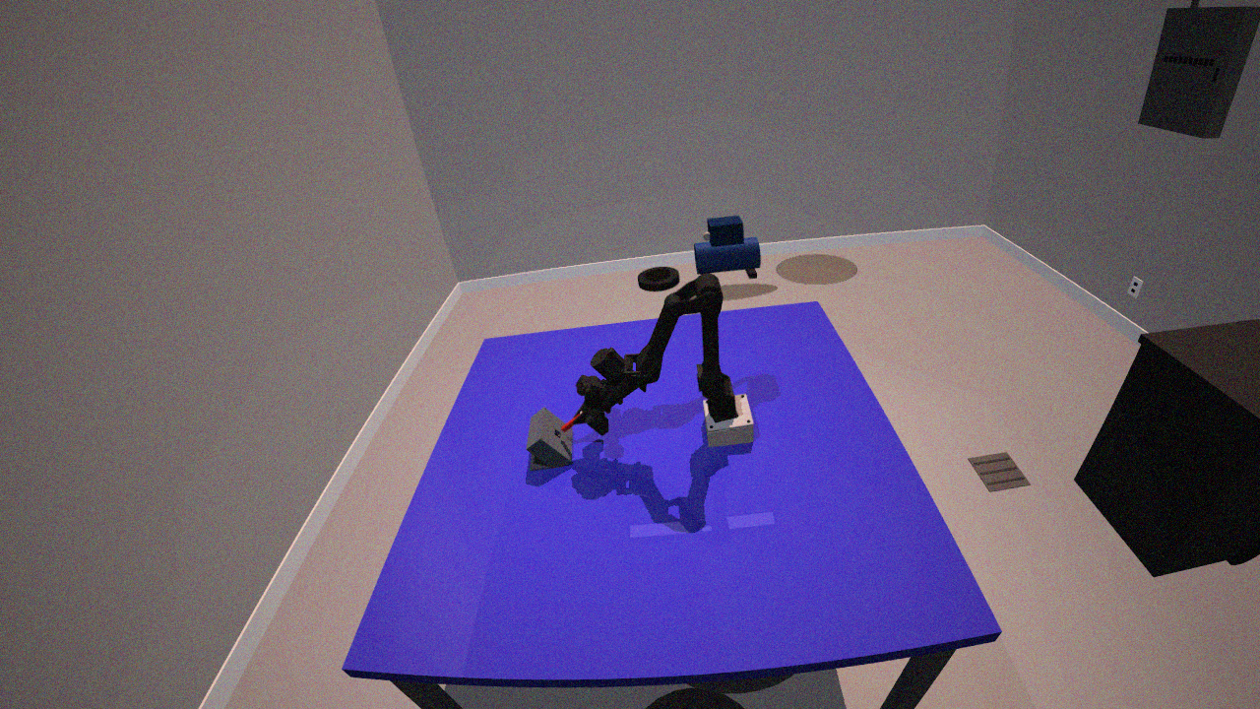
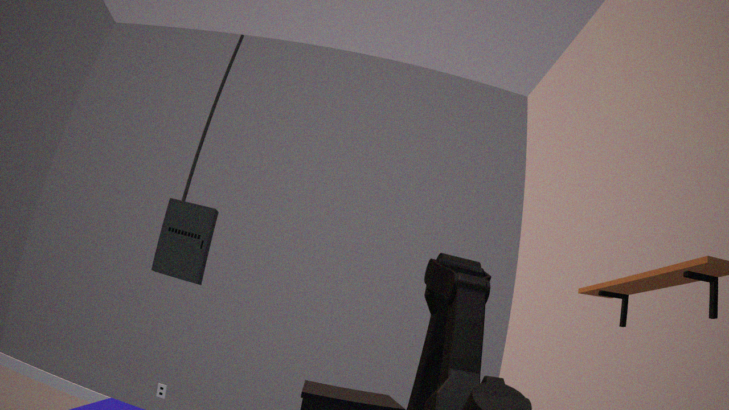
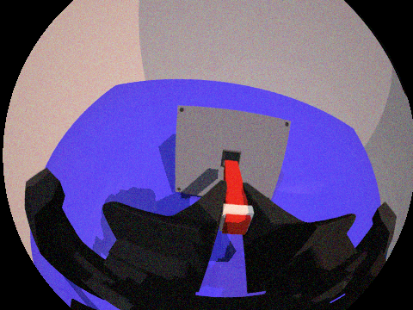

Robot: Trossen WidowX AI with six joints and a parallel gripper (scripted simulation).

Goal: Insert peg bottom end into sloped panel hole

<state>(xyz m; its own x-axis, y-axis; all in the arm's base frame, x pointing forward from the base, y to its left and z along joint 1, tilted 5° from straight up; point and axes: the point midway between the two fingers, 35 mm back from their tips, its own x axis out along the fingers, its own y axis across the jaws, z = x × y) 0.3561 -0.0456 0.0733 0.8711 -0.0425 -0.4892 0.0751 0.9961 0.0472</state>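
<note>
My gripper tip is now 7 cm short of the grey sloped panel, 1 cm to the left of it and 5 cm above it. Also, from my gripper tip: red peg (1 cm behind, 1 cm above).
</note>
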